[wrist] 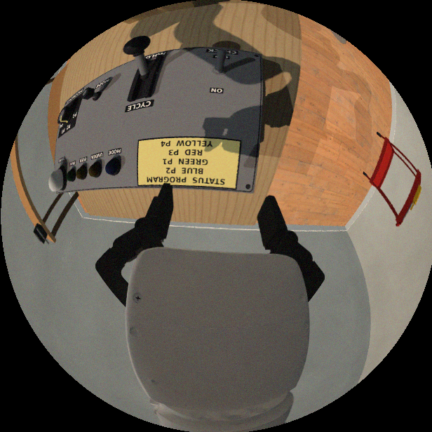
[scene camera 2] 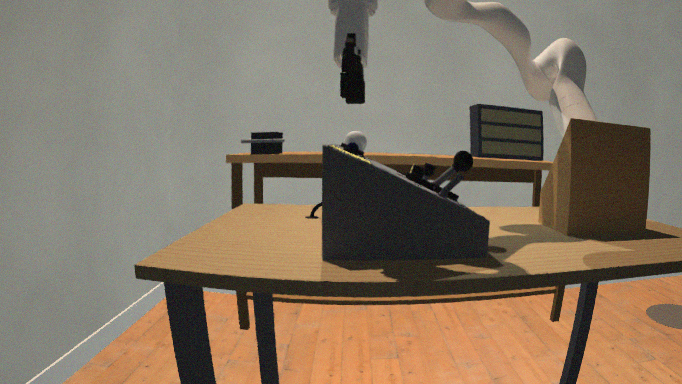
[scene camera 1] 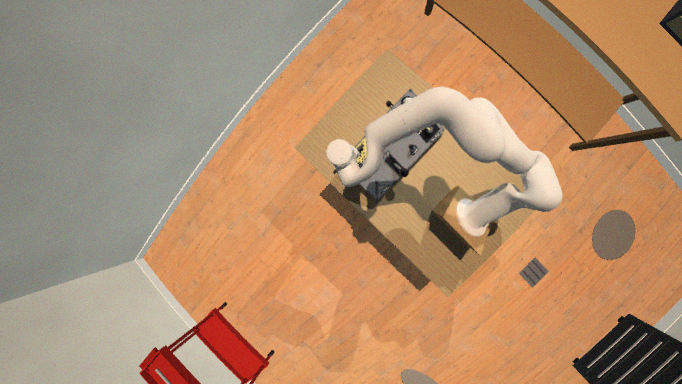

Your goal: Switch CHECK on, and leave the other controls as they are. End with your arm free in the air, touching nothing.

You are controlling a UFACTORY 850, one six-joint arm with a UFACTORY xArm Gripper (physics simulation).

Scene:
same spot on grey sloped control box: (wrist: 189, 124) = (scene camera 2: 384, 169)

